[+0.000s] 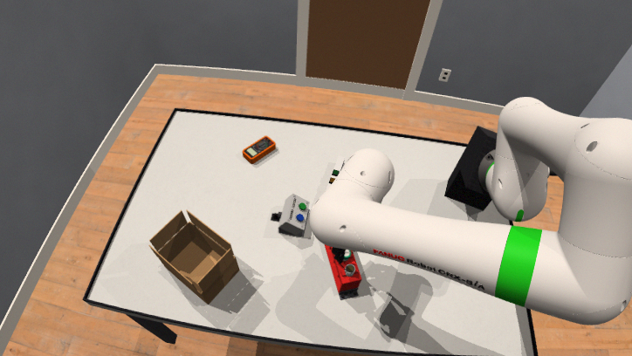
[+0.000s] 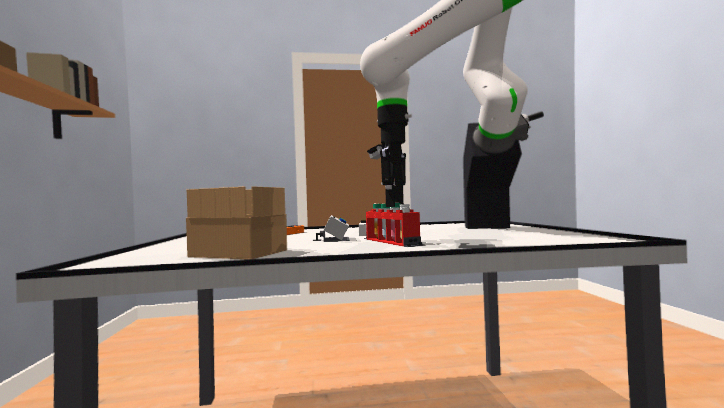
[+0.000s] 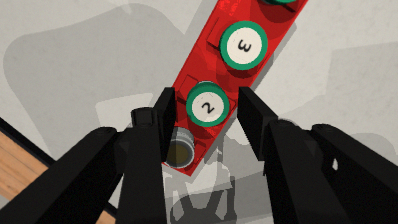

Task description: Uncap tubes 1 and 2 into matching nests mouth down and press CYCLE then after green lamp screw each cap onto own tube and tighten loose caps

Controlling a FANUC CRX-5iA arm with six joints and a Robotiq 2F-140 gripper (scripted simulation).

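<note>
The cap 2 is 30 mm below my hand. Round my hand: blue key: 170 mm ahead, 120 mm to the right, 80 mm below; cap 3: 20 mm ahead, 50 mm to the right, 30 mm below; cap 4: 50 mm ahead, 90 mm to the right, 30 mm below.
</note>
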